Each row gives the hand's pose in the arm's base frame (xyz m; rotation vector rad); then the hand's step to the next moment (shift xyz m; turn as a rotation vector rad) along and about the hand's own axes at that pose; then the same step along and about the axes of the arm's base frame.
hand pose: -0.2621 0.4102 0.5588 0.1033 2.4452 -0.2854
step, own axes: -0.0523 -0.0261 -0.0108 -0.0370 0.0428 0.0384
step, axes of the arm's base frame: 0.0301 -0.0230 0.0458 0.0585 0.0327 -0.0133
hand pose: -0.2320 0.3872 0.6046 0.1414 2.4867 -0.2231
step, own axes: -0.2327 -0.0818 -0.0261 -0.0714 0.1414 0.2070
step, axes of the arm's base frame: 0.1573 -0.0863 0.1713 0.1999 0.0951 -0.1377
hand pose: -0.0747 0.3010 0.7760 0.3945 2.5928 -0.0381
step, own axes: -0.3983 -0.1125 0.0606 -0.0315 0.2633 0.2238
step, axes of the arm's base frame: 0.3265 -0.2216 0.1388 0.2098 0.2209 -0.1661
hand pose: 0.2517 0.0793 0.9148 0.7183 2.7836 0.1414
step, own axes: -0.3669 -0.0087 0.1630 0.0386 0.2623 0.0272
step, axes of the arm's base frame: 0.3503 -0.1817 -0.0745 0.0960 0.2485 0.0066
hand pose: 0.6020 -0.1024 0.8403 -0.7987 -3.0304 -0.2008
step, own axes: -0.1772 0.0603 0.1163 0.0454 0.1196 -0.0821
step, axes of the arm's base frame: 0.1875 -0.0206 -0.1139 0.0166 0.1153 0.0977
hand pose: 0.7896 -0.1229 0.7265 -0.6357 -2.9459 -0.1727
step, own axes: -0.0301 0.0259 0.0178 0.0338 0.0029 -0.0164
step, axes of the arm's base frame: 0.0363 0.0138 -0.0197 -0.0278 0.0140 0.0213
